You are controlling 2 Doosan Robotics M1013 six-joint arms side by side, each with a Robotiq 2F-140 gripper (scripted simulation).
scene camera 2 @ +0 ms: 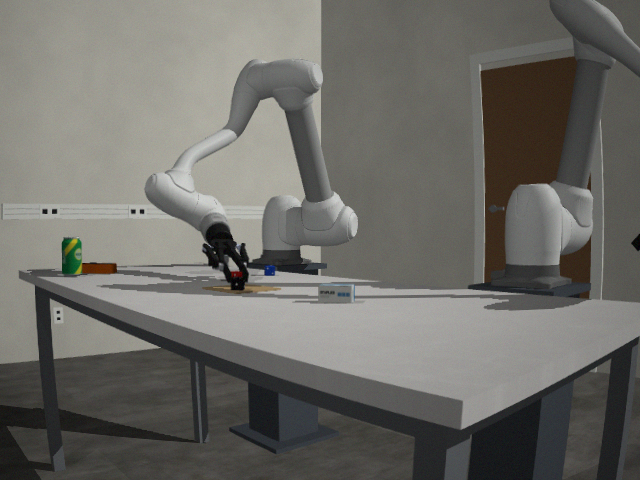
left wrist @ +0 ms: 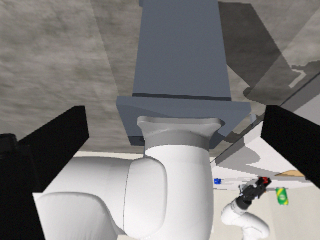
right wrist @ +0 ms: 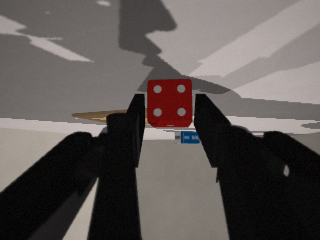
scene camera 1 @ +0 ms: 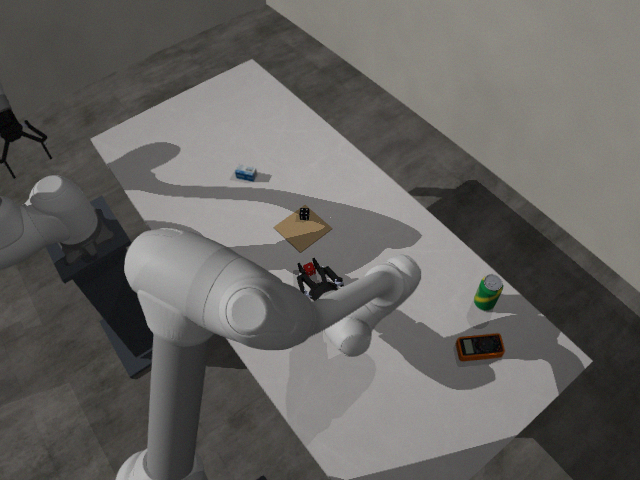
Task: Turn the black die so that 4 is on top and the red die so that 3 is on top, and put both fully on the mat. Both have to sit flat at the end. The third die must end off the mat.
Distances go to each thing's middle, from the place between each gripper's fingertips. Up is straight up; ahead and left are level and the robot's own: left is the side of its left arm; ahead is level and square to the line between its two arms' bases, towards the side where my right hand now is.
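Labels:
Distances from my right hand: red die [right wrist: 169,102], 10 mm below; tan mat [scene camera 1: 301,234], 80 mm ahead, 160 mm to the left, 30 mm below. Going by their middles, the red die is the nearest to my right hand of the things named here.
Distances from my left hand: red die, 910 mm to the right, 620 mm ahead, 110 mm below; tan mat, 750 mm to the right, 690 mm ahead, 120 mm below. Going by their middles, the tan mat is the nearest to my left hand of the things named here.

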